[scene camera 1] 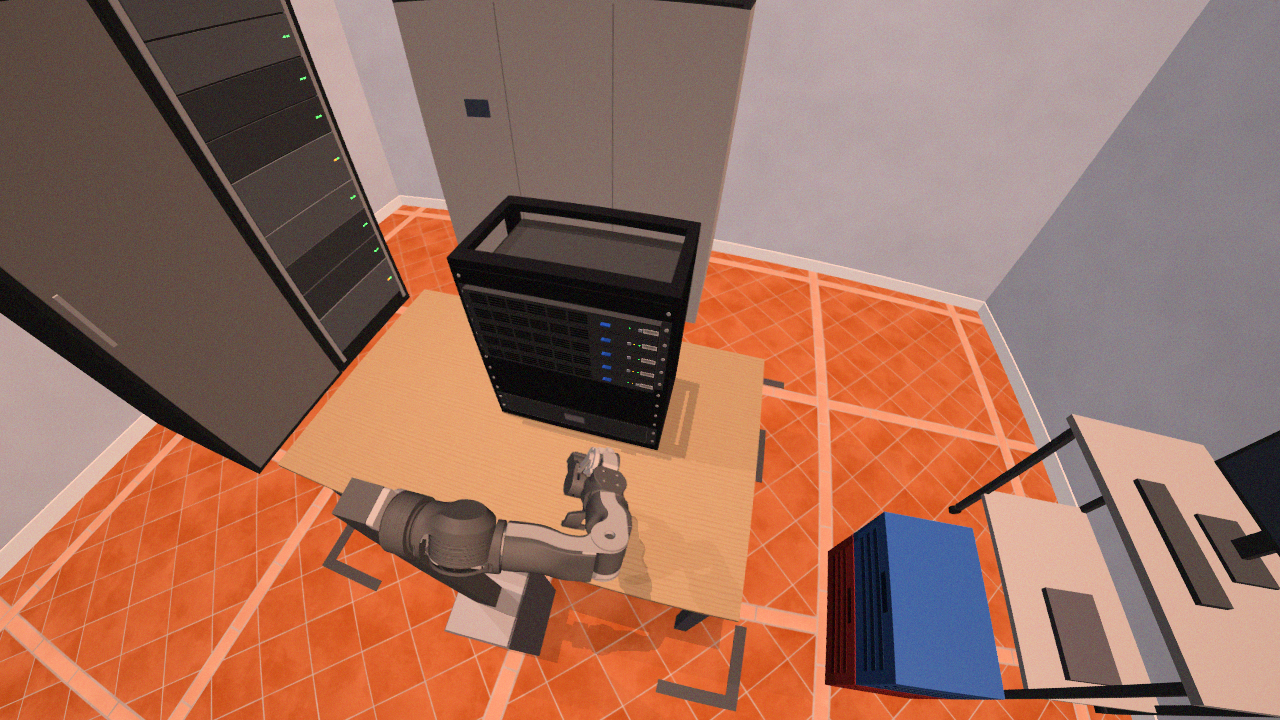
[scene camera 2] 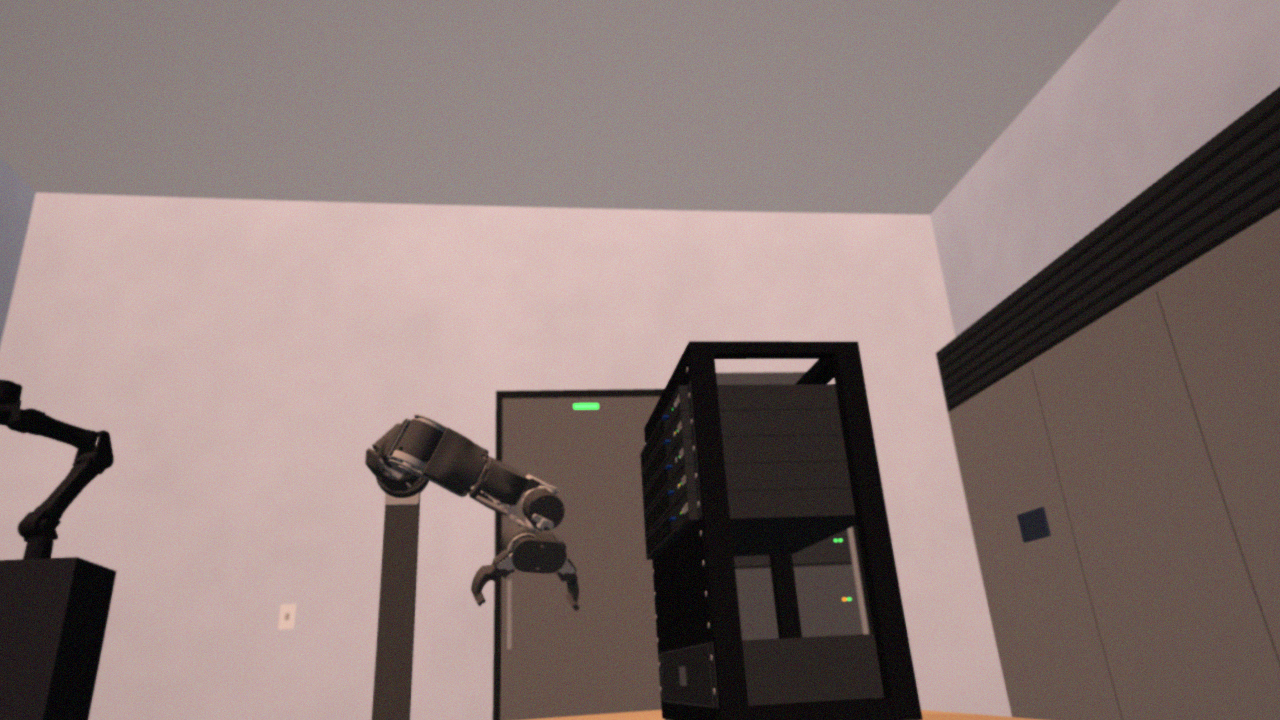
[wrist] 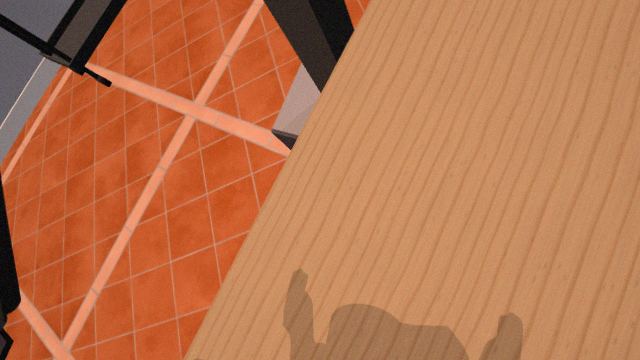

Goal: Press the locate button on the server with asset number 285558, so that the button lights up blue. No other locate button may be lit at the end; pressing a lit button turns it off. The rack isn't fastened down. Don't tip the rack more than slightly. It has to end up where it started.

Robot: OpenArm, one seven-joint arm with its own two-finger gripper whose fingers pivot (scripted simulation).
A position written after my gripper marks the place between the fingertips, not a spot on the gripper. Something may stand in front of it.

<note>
I see my gripper (scene camera 2: 525,602).
My gripper shows as well in scene camera 1 (scene camera 1: 574,494).
</note>
